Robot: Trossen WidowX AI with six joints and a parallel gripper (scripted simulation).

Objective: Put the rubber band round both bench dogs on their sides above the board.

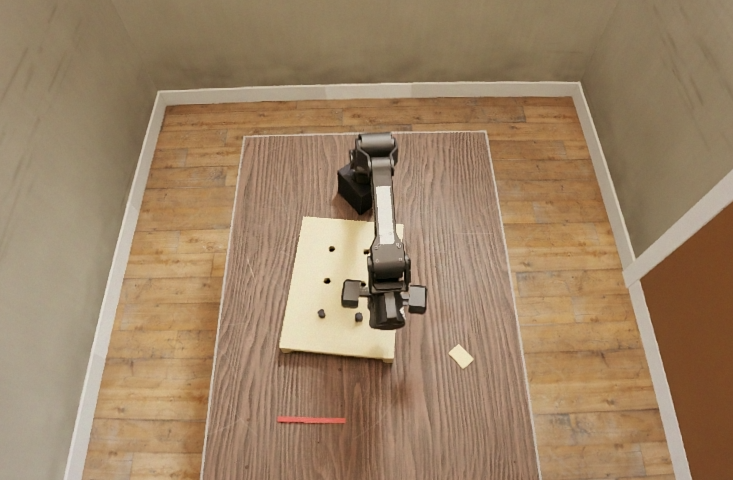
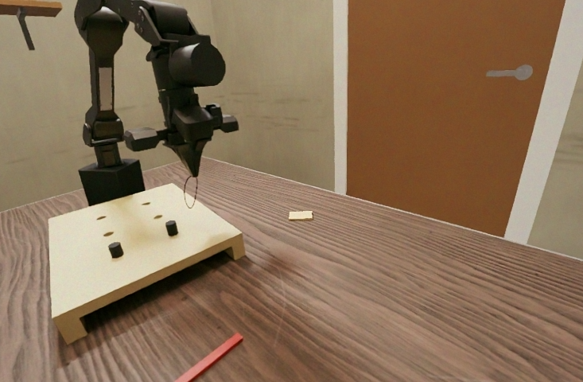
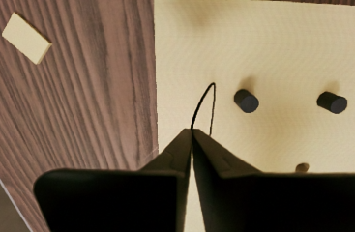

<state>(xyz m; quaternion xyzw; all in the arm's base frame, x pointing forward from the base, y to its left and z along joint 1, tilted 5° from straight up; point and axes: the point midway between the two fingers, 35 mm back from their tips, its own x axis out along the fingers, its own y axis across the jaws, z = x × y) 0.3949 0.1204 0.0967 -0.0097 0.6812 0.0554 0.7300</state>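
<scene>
My hand is 90 mm past the cream board, 120 mm to the left of it and 150 mm above it. Round my hand: tan block 40 mm ahead, 210 mm to the left, 180 mm below; then red strip 260 mm ahead, 130 mm to the right, 180 mm below.
</scene>
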